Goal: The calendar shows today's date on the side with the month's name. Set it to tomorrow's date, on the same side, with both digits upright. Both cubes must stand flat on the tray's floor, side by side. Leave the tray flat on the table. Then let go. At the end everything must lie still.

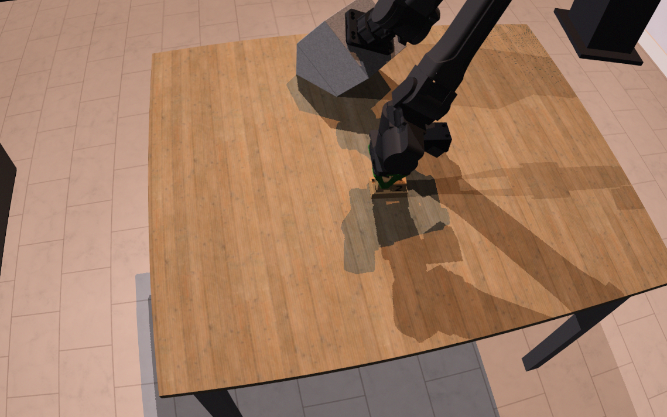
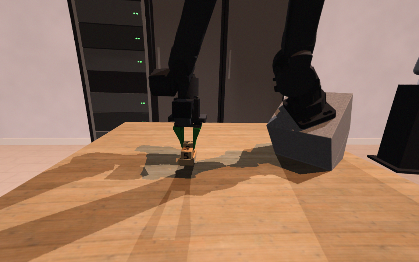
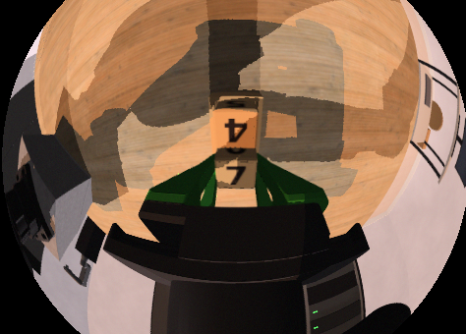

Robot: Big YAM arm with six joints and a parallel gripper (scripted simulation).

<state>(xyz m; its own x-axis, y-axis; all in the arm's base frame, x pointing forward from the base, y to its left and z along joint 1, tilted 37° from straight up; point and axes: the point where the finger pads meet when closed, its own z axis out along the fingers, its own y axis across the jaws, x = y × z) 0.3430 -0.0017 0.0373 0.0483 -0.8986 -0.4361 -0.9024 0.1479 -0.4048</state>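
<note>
Now: the wooden calendar tray 30 mm below my hand and 10 mm to the left of it. Round my hand: cube 30 mm to the left, 10 mm below.
</note>
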